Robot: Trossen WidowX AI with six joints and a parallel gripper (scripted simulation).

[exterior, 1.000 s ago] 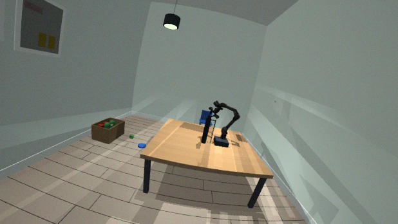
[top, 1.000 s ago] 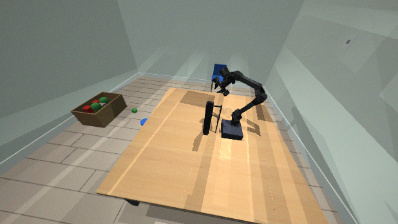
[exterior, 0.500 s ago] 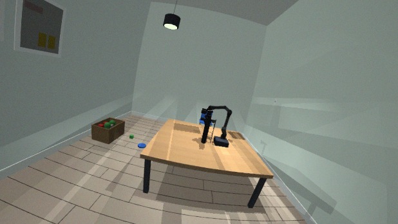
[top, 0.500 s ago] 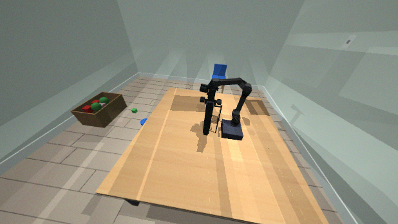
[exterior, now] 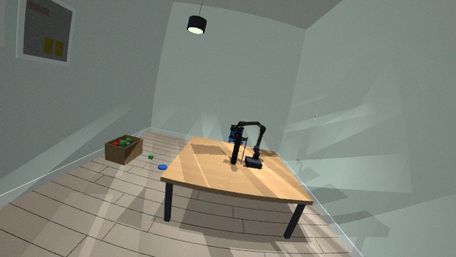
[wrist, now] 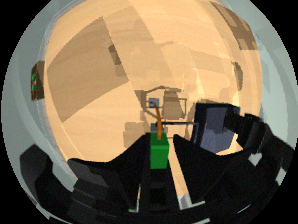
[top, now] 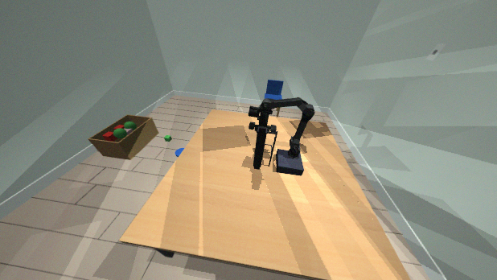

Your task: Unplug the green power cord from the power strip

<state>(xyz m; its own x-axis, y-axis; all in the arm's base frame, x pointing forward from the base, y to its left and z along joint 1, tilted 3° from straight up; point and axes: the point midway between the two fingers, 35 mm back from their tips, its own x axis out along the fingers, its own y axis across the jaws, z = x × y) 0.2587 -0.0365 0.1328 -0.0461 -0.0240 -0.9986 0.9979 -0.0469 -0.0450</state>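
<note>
Now: the green plug 50 mm to the left of my gripper tip and 10 mm below it. Also, from my gripper tip: thin dark cord (90 mm behind, 60 mm below, 50 mm to the left).
</note>
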